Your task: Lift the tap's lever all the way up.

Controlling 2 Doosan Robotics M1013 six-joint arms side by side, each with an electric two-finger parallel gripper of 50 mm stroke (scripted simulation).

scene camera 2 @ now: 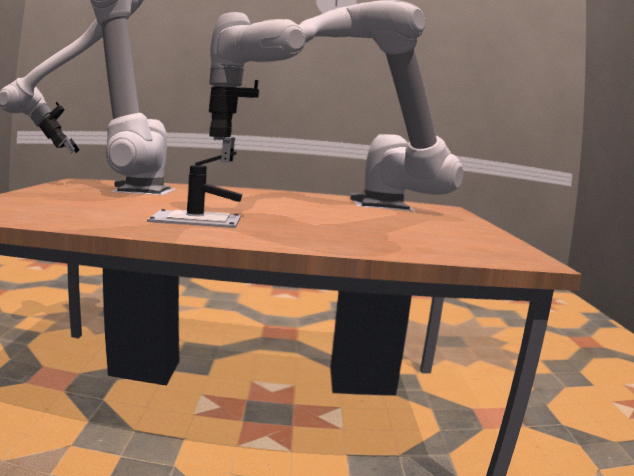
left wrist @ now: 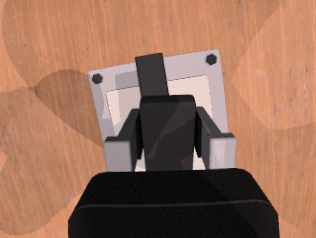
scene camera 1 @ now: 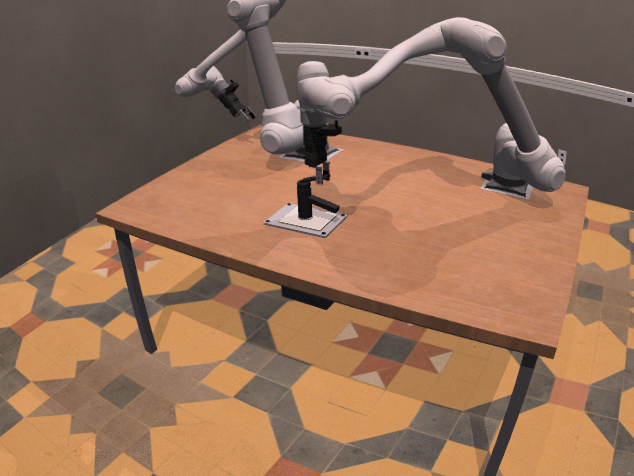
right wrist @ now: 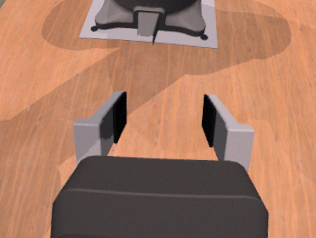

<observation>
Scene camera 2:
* left gripper: 227, 161
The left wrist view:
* left gripper: 167, 123
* lever: 168, 121
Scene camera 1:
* left gripper: 323, 182
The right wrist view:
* right gripper: 164, 108
</observation>
